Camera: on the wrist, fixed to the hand. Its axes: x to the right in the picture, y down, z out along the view.
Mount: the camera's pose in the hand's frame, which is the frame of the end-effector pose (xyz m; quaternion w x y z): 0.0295 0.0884 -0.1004 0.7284 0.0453 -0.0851 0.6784
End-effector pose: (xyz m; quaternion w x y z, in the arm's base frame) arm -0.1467 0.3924 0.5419 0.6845 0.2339 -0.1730 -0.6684
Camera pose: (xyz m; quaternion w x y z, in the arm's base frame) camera -0.0164 0.3717 0.5050 0.9267 0.0271 -0.3732 -0.0346
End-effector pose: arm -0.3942 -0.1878 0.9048 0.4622 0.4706 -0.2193 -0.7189
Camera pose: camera -0.2692 -0.2436 0.9109 0.7844 0.1538 -0.5509 -0.2402
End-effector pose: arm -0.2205 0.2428 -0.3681 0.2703 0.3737 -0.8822 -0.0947
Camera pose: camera -0.2362 0.2875 -0.2396 0.1691 -0.3221 -0.9234 0.1226
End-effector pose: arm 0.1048 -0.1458 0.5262 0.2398 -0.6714 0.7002 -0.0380
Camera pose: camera -0.0151 -0.1926 0.5732 0.2904 -0.0064 0.9433 0.1604
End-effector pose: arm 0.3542 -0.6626 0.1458 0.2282 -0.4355 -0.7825 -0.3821
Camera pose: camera 0.4171 -0.6986 0.2621 0.3786 -0.8702 -0.3112 -0.0510
